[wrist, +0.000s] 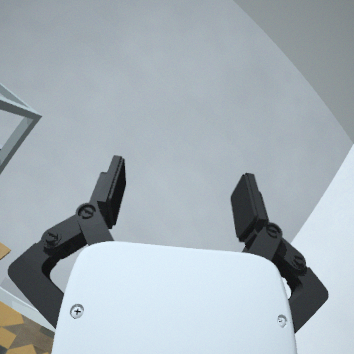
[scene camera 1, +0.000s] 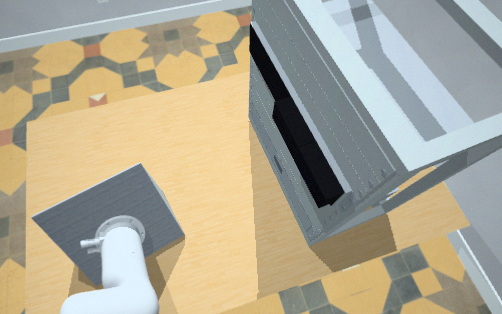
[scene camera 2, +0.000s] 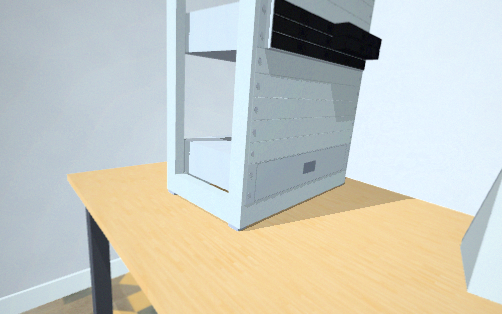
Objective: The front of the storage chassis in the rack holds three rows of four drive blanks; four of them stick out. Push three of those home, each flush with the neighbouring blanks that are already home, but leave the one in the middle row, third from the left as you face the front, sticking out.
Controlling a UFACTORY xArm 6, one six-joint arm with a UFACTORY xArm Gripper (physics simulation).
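The black storage chassis (scene camera 1: 263, 60) (scene camera 2: 300, 32) sits in the upper part of the pale grey rack (scene camera 1: 425, 147) (scene camera 2: 241, 150). At the right end of its front, a black block of drive blanks (scene camera 1: 322, 172) (scene camera 2: 357, 40) sticks out; a seam splits it into the third and fourth columns. It seems to span the top and middle rows, but single blanks are hard to tell apart. The left half and the bottom row look flush. My gripper (wrist: 181, 177) is open and empty, pointing at a plain grey wall; it does not show in the scene views.
In scene view 1 my white arm (scene camera 1: 125, 260) rises from a dark grey plinth (scene camera 1: 75, 205) on the wooden table (scene camera 1: 200, 150) (scene camera 2: 320, 270), left of the rack. A rack frame corner (wrist: 31, 115) shows at the wrist view's left edge. A pale surface (wrist: 332, 225) is at its right.
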